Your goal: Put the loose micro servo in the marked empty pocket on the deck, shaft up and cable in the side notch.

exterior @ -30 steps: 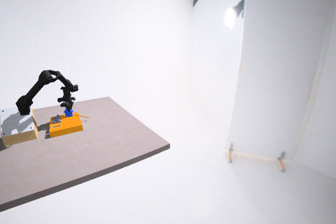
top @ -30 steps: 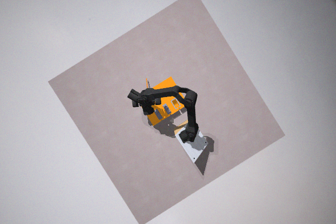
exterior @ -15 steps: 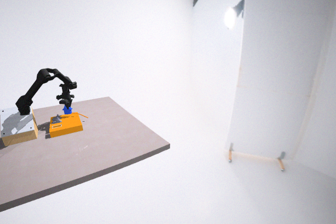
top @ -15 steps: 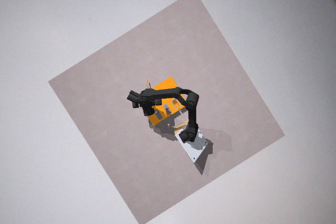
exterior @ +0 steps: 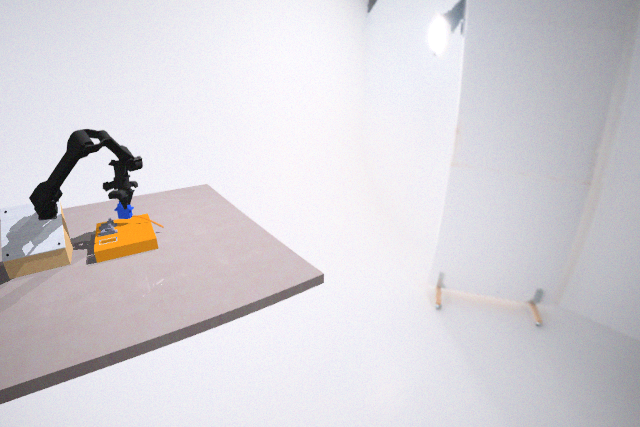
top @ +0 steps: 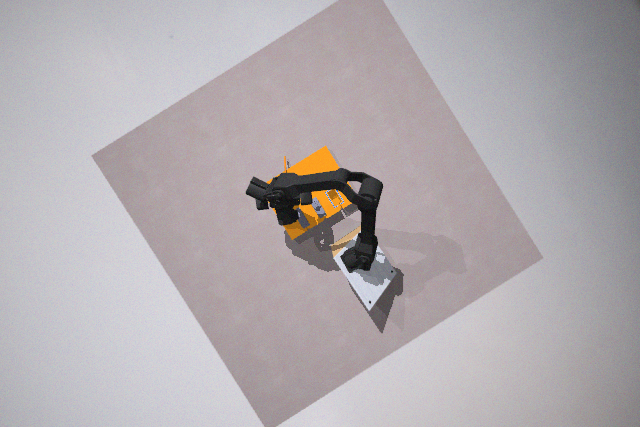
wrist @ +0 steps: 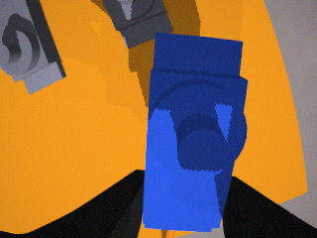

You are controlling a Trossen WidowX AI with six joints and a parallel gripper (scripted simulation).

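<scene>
Right now the orange robot deck is 100 mm below my gripper tip, 70 mm to the right of it and 10 mm ahead of it.
</scene>
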